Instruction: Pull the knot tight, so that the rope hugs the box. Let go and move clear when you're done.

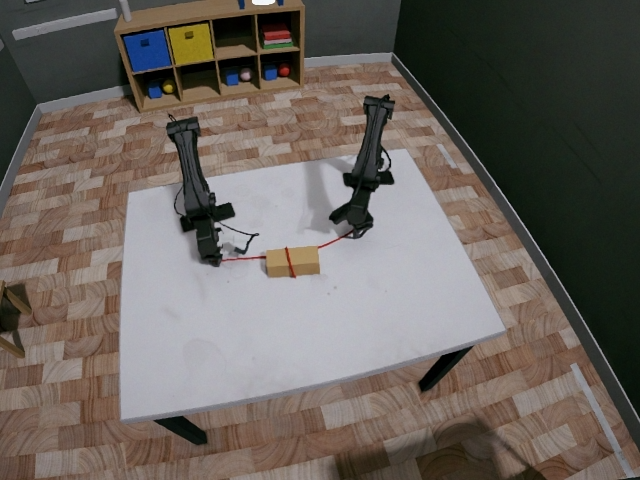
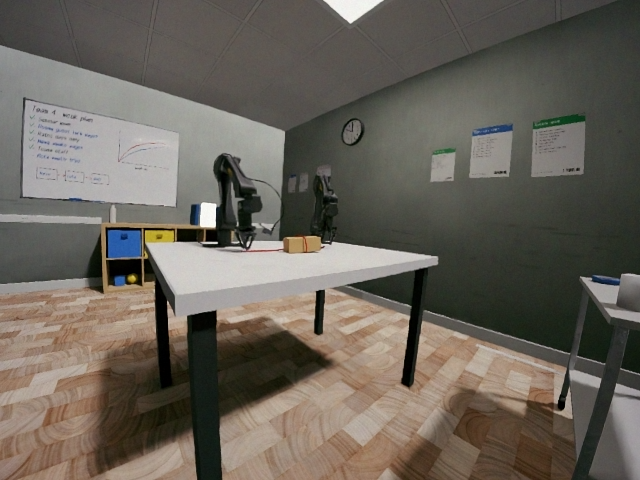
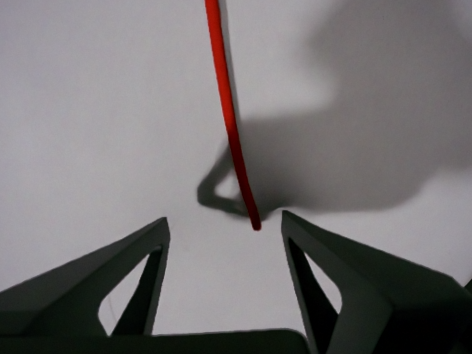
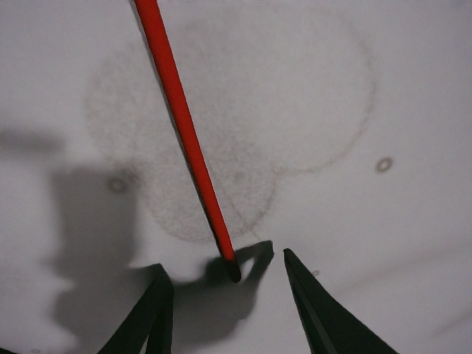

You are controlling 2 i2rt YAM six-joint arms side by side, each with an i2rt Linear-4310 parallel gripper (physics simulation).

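Observation:
A tan box (image 1: pixel 305 267) (image 2: pixel 295 244) lies on the table. A red rope (image 1: pixel 290 262) (image 3: pixel 226 95) (image 4: pixel 182 120) runs around its middle in a narrow band close to its faces, and one tail goes out to each side. The knot itself is too small to make out. My left gripper (image 3: pixel 225 223) (image 1: pixel 355 235) is open, and the end of one tail lies loose just ahead of and between its fingertips. My right gripper (image 4: pixel 226 267) (image 1: pixel 216 263) (image 2: pixel 247 249) is open, and the end of the other tail lies between its parted fingertips, touching neither.
The white table (image 1: pixel 310 361) (image 2: pixel 289 273) carries both arms at its far side. A dark cable (image 1: pixel 238 230) loops out from the right arm toward the box. A wooden shelf unit (image 1: pixel 217 59) stands on the floor behind the table.

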